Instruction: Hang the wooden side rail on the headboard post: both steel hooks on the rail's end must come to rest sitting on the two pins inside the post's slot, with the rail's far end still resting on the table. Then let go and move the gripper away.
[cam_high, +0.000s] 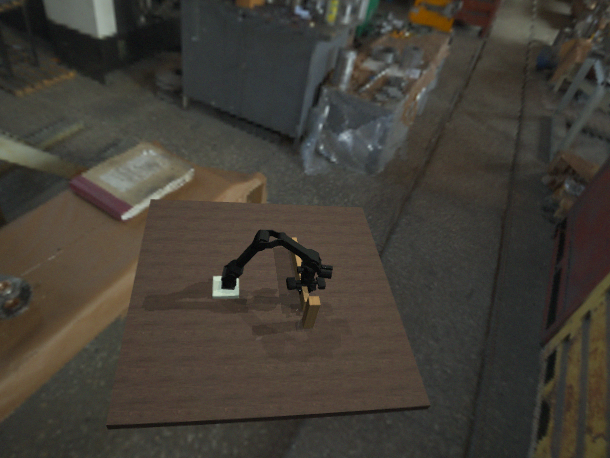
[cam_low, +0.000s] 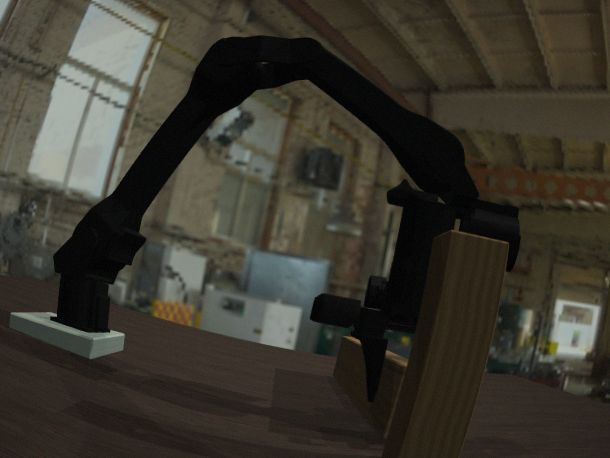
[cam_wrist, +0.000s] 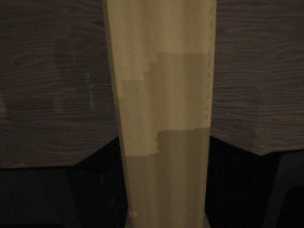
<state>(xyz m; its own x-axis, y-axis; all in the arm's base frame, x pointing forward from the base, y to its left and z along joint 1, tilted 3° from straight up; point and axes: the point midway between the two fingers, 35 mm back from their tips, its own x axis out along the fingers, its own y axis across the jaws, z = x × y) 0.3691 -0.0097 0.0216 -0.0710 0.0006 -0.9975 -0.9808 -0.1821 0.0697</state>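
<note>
My gripper tip is now 30 mm short of the wooden headboard post, 150 mm to the left of it and 60 mm below it.
</note>
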